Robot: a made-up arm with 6 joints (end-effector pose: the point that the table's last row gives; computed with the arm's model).
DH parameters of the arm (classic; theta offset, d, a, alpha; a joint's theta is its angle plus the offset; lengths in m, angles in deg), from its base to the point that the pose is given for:
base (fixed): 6.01 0 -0.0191 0
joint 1: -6.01 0.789 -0.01 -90
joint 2: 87.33 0 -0.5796 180
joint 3: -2.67 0 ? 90
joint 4: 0 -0.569 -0.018 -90
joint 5: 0 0.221 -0.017 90
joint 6: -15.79 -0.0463 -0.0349 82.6
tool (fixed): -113.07 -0.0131 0 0
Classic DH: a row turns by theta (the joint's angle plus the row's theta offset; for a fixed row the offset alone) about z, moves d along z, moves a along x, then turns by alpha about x.
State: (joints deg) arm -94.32 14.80 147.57 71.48 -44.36 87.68
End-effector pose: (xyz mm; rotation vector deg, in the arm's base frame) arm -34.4 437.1 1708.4 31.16 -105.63 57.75
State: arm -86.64 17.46 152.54 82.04 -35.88 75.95
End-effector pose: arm -45.2 432.9 1672.9 27.65 -95.00 67.13
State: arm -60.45 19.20 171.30 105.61 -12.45 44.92
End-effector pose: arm -154.1 471.3 1489.6 20.34 -62.88 91.64
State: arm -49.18 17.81 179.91 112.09 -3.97 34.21
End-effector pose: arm -232.7 470.8 1389.7 16.42 -52.48 101.02
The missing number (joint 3, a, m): 0.023
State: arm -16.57 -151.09 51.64 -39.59 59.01 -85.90
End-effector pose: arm -918.8 24.3 167.4 -14.34 87.32 -82.19
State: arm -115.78 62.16 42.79 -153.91 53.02 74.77
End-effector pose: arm -308.6 -925.0 722.2 57.97 58.10 -147.79
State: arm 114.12 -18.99 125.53 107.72 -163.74 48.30
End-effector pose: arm 279.0 -717.4 1481.7 -42.78 -5.83 78.65
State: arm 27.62 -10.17 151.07 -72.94 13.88 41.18
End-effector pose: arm -522.6 -426.1 1744.0 71.58 -136.99 -62.63
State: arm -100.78 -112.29 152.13 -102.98 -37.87 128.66
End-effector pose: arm 169.9 773.0 -49.3 -14.98 45.18 -30.22
